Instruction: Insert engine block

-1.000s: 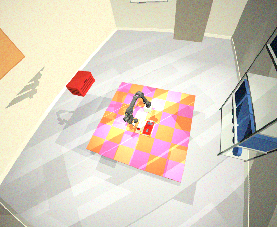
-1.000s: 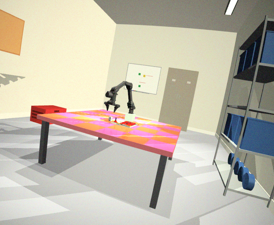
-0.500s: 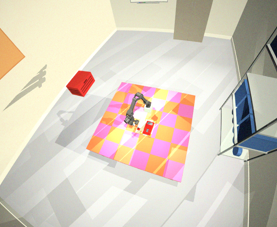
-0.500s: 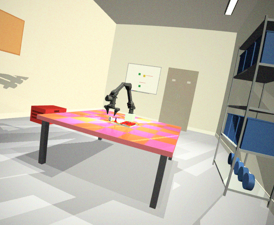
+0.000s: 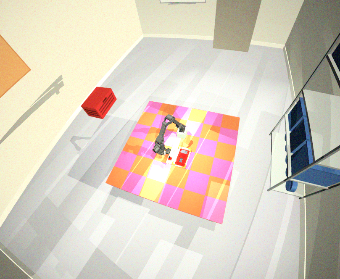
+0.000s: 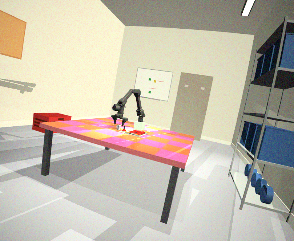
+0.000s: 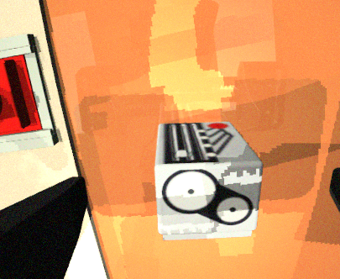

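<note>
My gripper tip is 2 cm above the engine block, 1 cm to the right of it and 1 cm past it.
</note>
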